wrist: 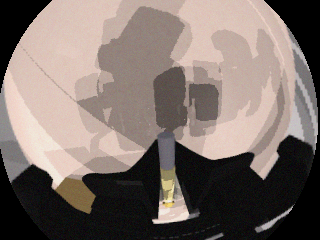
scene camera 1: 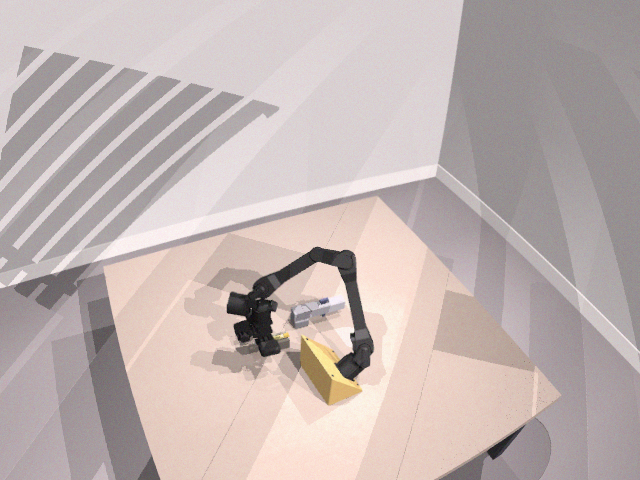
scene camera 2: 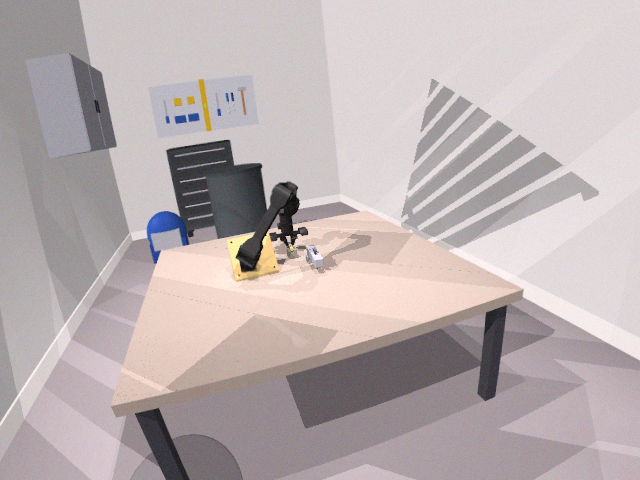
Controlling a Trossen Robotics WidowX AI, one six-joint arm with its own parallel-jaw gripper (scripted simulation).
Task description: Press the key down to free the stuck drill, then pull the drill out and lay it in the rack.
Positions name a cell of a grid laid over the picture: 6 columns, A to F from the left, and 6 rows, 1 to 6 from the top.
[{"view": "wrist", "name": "my gripper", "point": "D4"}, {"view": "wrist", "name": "drill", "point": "D5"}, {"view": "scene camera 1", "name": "my gripper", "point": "C5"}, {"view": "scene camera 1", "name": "grey fixture block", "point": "C4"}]
